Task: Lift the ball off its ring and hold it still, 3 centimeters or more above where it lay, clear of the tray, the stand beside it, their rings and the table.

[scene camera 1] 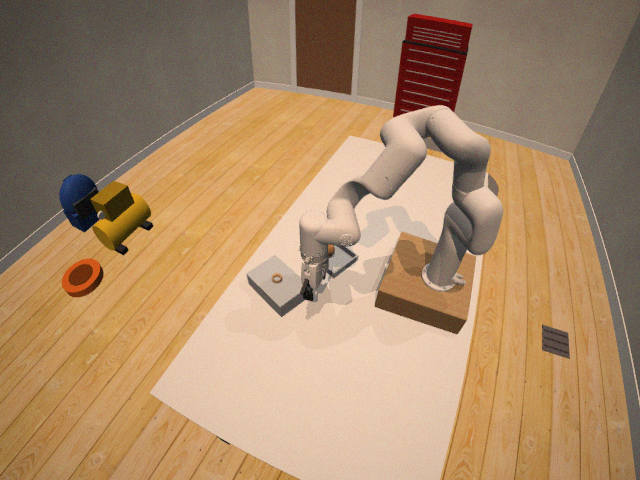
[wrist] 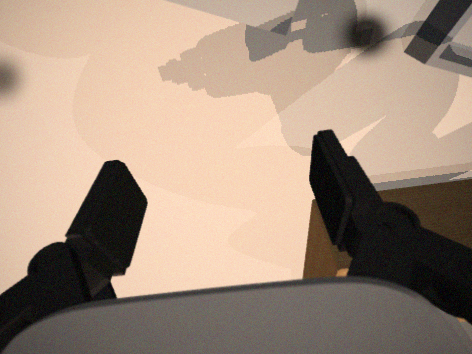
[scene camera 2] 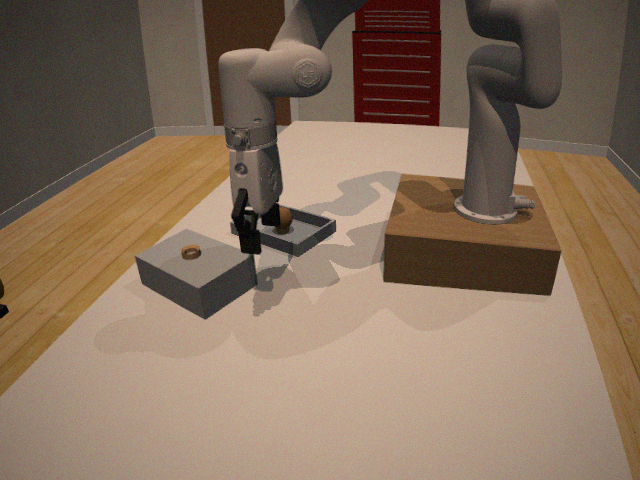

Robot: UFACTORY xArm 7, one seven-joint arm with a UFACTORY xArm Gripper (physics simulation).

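Frame: origin at the arm's base, x ahead, y left, z up, level; centimetres.
Where they show: gripper, fingertip midpoint: point(scene camera 1: 314, 288) point(wrist: 221, 168) point(scene camera 2: 261, 238); arm's base, origin of the base link: point(scene camera 1: 438, 277) point(scene camera 2: 485, 210).
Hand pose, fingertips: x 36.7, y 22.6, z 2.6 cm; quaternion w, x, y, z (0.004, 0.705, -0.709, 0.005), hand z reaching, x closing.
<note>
Each offset is from my fingertips to the centre of the thing. "spot": to the spot under its first point. Level surfaces: height alone.
The orange-brown ball @(dx +5.3, dy -24.8, dz -8.6 cm) point(scene camera 1: 331, 251) point(scene camera 2: 283, 219) sits low in the grey tray @(dx +5.3, dy -24.8, dz -10.5 cm) point(scene camera 1: 346, 266) point(scene camera 2: 316, 236) point(wrist: 425, 49), partly hidden behind the gripper in both scene views. A bit of its ring @(spot: dx +5.1, dy -23.3, dz -11.0 cm) point(scene camera 2: 281, 231) shows under it. The grey stand point(scene camera 1: 258, 274) point(scene camera 2: 219, 264), a block beside the tray, bears an empty ring @(spot: dx +13.9, dy -0.5, dz -5.1 cm) point(scene camera 1: 277, 282) point(scene camera 2: 191, 256). My gripper point(scene camera 1: 316, 287) point(scene camera 2: 261, 232) point(wrist: 221, 168) is open and empty. It points down above the table, on the near side of the tray and close to the stand's right edge in scene camera 2. The ball does not show in the wrist view.
The wooden base block point(scene camera 1: 413, 304) point(scene camera 2: 465, 263) point(wrist: 425, 210) under the arm stands right of the tray on the pale table top @(dz -11.9 cm) point(scene camera 1: 320, 392) point(scene camera 2: 336, 403). A red cabinet point(scene camera 1: 431, 72) point(scene camera 2: 397, 77) stands far behind. A yellow machine point(scene camera 1: 124, 219) lies far left in scene camera 1.
</note>
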